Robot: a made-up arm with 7 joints.
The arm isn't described. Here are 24 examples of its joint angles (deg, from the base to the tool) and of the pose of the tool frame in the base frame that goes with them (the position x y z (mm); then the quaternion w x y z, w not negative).
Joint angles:
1: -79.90 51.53 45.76 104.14 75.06 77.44 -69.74
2: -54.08 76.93 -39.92 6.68 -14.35 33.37 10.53
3: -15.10 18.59 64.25 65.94 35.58 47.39 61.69
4: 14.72 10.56 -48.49 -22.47 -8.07 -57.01 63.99
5: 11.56 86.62 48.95 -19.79 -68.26 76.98 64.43
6: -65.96 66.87 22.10 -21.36 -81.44 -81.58 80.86
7: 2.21 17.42 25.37 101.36 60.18 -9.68 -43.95
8: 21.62 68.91 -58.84 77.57 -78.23 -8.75 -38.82
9: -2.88 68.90 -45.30 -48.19 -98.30 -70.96 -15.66
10: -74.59 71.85 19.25 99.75 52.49 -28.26 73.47
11: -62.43 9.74 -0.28 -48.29 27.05 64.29 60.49
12: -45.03 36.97 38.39 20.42 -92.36 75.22 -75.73
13: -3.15 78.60 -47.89 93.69 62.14 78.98 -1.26
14: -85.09 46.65 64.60 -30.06 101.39 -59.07 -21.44
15: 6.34 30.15 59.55 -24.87 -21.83 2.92 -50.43
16: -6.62 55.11 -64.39 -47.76 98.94 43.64 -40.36
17: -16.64 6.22 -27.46 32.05 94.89 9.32 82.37
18: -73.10 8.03 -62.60 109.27 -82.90 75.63 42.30
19: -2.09 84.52 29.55 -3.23 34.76 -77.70 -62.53
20: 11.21 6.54 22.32 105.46 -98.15 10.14 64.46
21: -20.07 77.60 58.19 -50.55 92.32 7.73 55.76
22: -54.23 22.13 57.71 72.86 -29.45 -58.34 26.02
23: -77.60 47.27 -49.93 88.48 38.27 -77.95 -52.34
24: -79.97 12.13 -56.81 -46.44 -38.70 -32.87 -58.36
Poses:
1: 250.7 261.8 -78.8 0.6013 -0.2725 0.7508 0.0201
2: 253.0 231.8 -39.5 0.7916 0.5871 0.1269 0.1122
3: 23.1 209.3 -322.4 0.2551 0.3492 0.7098 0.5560
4: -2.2 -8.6 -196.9 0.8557 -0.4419 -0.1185 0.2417
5: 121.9 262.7 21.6 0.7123 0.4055 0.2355 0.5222
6: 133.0 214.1 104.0 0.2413 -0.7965 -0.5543 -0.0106
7: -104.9 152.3 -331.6 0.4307 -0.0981 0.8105 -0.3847
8: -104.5 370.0 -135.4 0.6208 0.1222 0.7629 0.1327
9: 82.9 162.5 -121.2 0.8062 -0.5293 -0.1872 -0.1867
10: 219.0 338.4 -10.4 0.5064 0.5004 -0.1777 0.6794
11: 223.3 34.5 -8.1 0.7486 -0.0461 -0.3048 0.5871
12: 245.7 210.8 -94.2 0.4551 -0.4964 -0.1762 -0.7179
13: 18.2 378.7 -41.1 0.5389 -0.6708 -0.4474 -0.2436
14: 143.2 203.5 105.5 0.2241 0.7889 -0.0988 0.5637
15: 38.0 256.9 -103.7 0.9498 0.2912 -0.0856 -0.0755
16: 55.7 99.9 -158.5 0.4947 0.8196 -0.0132 -0.2888
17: 138.3 13.0 -308.4 0.5957 0.6199 -0.4949 0.1260
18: 272.5 46.3 -204.9 0.4771 0.2118 0.7961 0.3061
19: 134.4 245.9 5.7 0.0575 0.8322 0.0656 -0.5476
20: -170.0 76.4 -317.6 0.2724 0.1450 -0.6116 -0.7285
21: 68.5 182.3 82.7 0.3576 -0.4827 0.6514 -0.4634
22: 254.2 201.4 -194.7 0.6186 -0.3042 -0.2349 0.6853
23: 310.1 187.9 -82.8 0.3398 0.6270 0.1928 -0.6740
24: 146.5 -58.6 -2.5 0.0807 -0.0210 0.6156 0.7836
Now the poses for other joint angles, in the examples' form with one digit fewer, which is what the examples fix.
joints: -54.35 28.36 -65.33 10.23 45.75 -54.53 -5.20
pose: 209 -7 -188 0.314 0.434 -0.486 -0.691
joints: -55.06 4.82 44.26 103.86 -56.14 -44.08 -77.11
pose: 229 56 -280 0.875 -0.459 -0.148 -0.041
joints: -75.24 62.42 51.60 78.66 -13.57 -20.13 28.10
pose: 236 333 10 0.690 -0.232 -0.246 0.640
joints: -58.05 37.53 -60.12 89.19 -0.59 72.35 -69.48
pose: 234 228 -183 0.455 0.010 0.883 0.116
